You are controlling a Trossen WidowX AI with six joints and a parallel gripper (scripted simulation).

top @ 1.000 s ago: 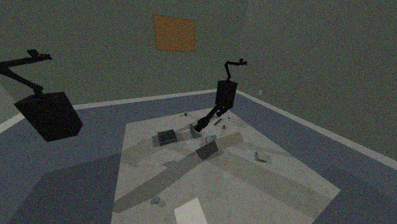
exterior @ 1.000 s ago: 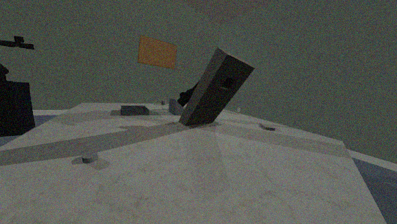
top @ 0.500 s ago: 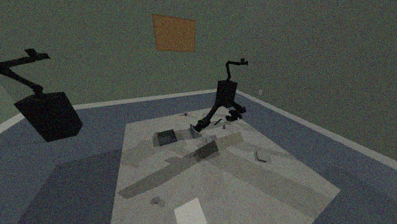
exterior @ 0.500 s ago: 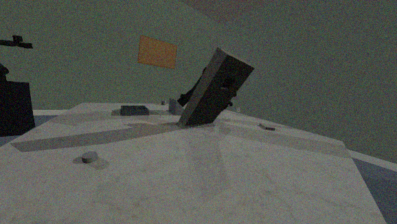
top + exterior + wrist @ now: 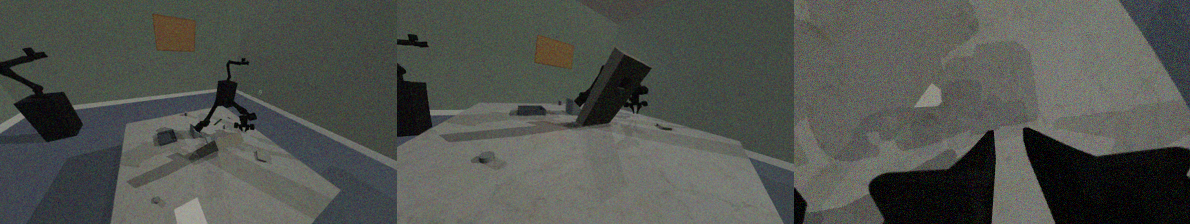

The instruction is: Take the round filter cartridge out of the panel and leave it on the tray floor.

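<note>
Now: the round filter cartridge 470 mm to the right of my gripper tip, 210 mm above it and 160 mm ahead of it. Round my gripper tip: service panel: 470 mm to the right, 140 mm above, 120 mm ahead; flat piece: 270 mm ahead, 100 mm to the right, 20 mm below; dark square tray: 730 mm to the right, 280 mm behind, 10 mm below.
</note>
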